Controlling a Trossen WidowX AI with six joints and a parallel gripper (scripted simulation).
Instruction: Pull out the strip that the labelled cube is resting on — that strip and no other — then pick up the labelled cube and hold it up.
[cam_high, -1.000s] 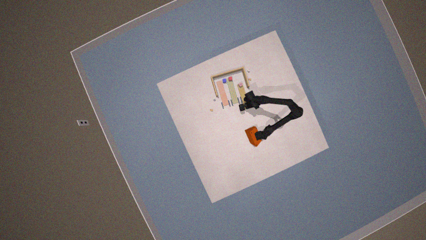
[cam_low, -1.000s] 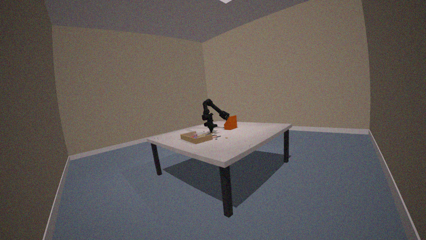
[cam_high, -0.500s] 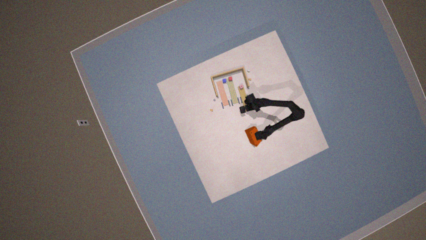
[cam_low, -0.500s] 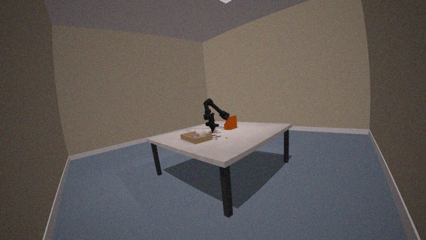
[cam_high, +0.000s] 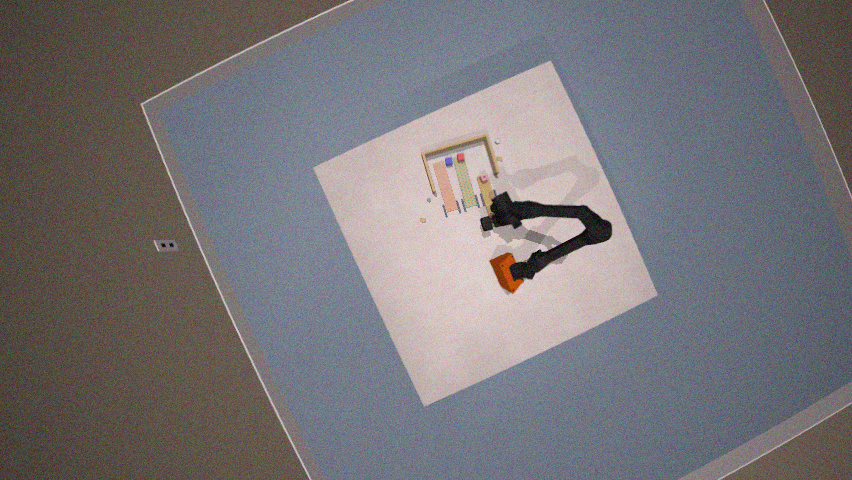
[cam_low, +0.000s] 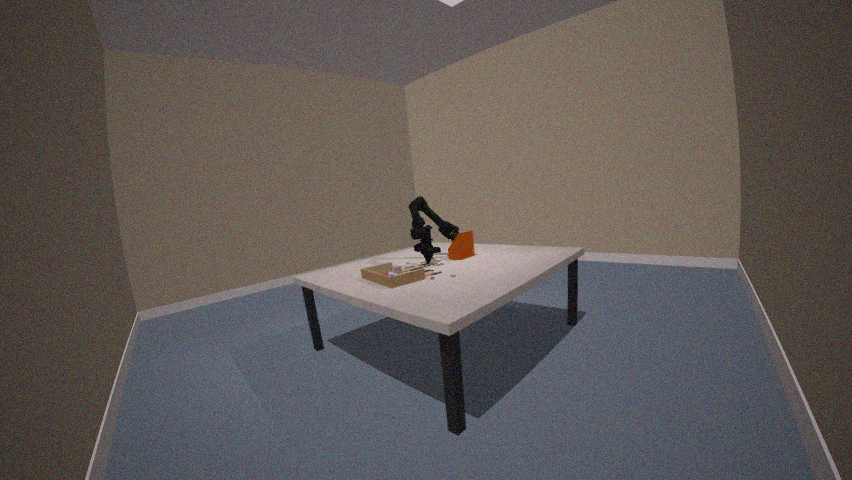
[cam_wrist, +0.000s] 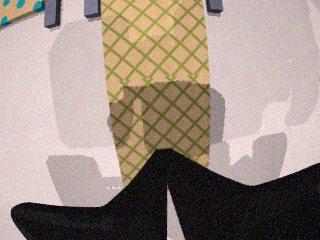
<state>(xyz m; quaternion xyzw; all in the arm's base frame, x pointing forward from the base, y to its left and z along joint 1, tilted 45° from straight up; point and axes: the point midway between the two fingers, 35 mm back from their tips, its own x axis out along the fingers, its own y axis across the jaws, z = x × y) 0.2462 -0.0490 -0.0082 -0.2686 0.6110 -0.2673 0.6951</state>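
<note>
My gripper tip is now 21 cm short of the pink-and-white cube, 1 cm to the left of it and 1 cm below it.
</note>
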